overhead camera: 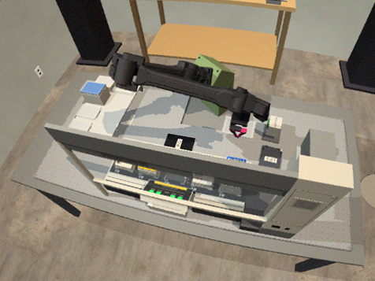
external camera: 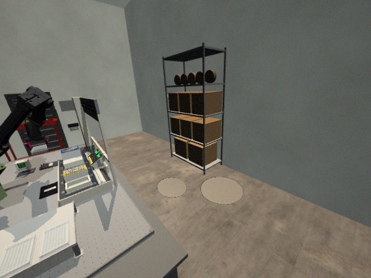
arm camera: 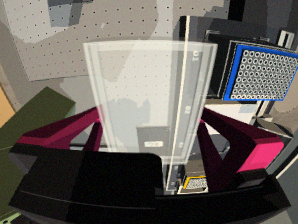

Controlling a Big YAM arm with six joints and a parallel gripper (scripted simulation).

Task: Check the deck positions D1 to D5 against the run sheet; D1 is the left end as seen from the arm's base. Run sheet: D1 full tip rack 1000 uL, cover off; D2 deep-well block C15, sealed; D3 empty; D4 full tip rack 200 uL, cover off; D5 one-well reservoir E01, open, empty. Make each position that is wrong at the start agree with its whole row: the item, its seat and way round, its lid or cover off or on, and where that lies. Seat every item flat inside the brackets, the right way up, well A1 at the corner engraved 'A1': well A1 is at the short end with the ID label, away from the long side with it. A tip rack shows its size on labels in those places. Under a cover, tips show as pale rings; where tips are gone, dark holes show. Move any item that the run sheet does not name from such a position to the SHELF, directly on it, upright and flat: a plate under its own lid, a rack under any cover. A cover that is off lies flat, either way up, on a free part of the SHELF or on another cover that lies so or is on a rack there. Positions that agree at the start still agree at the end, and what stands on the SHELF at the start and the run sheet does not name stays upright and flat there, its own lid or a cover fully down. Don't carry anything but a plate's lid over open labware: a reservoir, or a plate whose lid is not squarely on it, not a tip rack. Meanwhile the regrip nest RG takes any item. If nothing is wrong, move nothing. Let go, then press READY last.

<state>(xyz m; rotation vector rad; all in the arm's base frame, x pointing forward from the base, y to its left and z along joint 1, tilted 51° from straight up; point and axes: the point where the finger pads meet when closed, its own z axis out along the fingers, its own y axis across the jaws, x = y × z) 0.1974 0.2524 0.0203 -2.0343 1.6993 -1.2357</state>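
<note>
The black regrip nest lies 10 mm ahead of my hand, 280 mm to the right of it and 210 mm below it. Also, from my hand: clear tip-rack cover (right at my hand); button box (160 mm behind, 150 mm to the left, 150 mm below); blue-labelled rack (180 mm ahead, 20 mm to the left, 90 mm below).
</note>
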